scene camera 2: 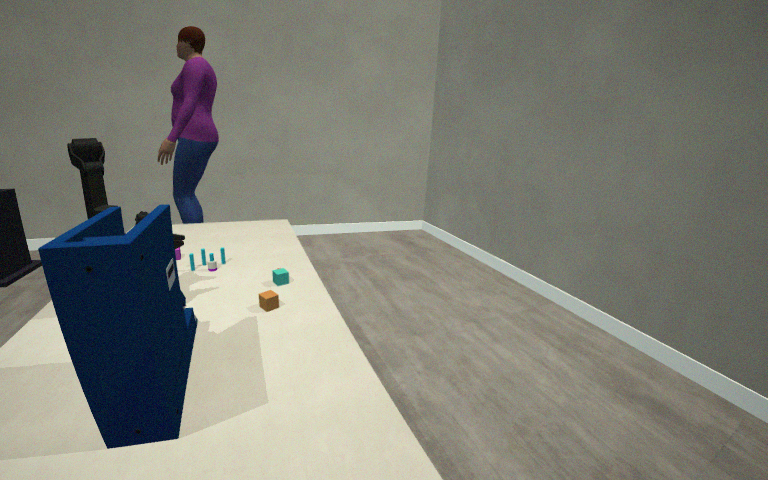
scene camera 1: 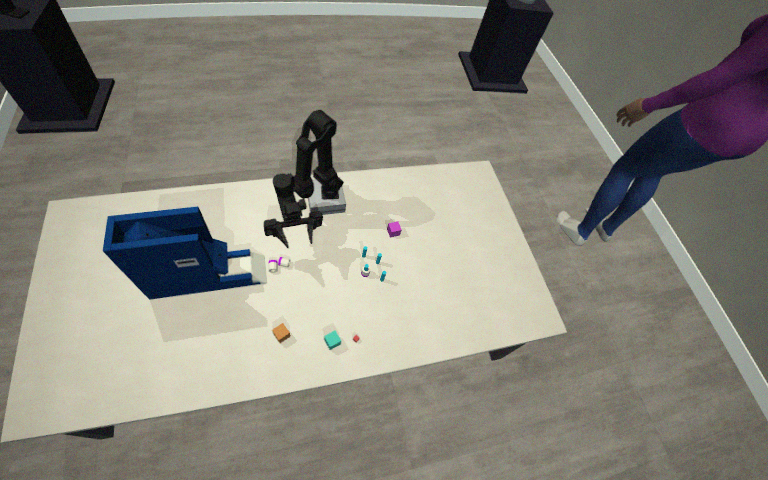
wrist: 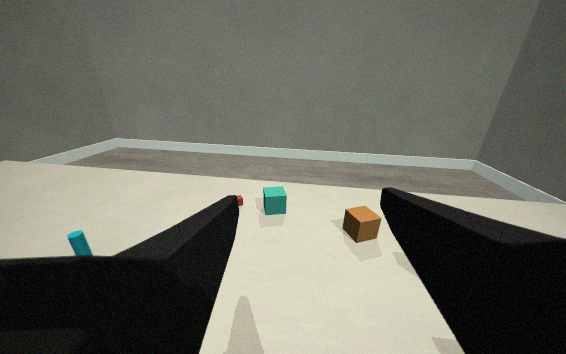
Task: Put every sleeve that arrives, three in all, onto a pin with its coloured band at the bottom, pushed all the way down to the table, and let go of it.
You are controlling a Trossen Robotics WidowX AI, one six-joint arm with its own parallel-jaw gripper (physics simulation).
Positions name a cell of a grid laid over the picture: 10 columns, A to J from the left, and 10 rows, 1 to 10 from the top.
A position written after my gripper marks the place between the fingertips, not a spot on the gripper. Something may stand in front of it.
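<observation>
Gripper open and empty: my gripper (scene camera 1: D6), (wrist: F6) holds nothing. On the table rests an orange cube (wrist: G7).
</observation>
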